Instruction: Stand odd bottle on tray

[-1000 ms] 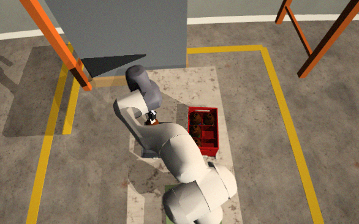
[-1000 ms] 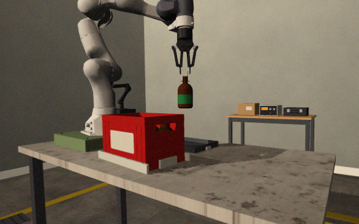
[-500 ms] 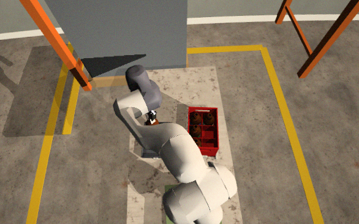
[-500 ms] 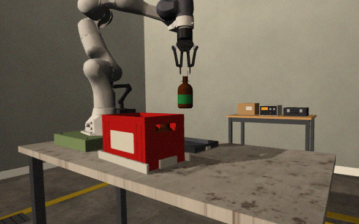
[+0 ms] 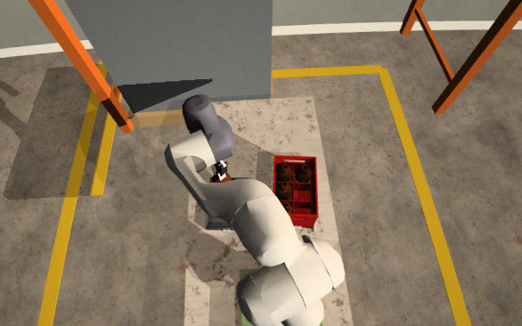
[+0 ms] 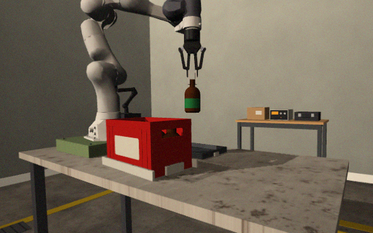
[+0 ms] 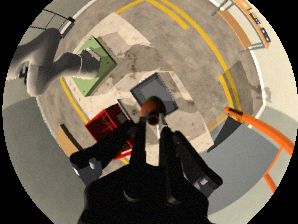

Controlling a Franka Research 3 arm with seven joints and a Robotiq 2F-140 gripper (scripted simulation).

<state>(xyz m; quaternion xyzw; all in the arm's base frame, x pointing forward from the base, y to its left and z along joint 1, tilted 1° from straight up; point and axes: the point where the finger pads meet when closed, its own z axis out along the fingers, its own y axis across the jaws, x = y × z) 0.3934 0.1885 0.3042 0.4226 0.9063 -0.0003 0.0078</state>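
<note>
My gripper is now 9 cm above the brown bottle. Round my hand: dark tray 34 cm below; then red crate 1 cm ahead, 30 cm to the right, 27 cm below.
</note>
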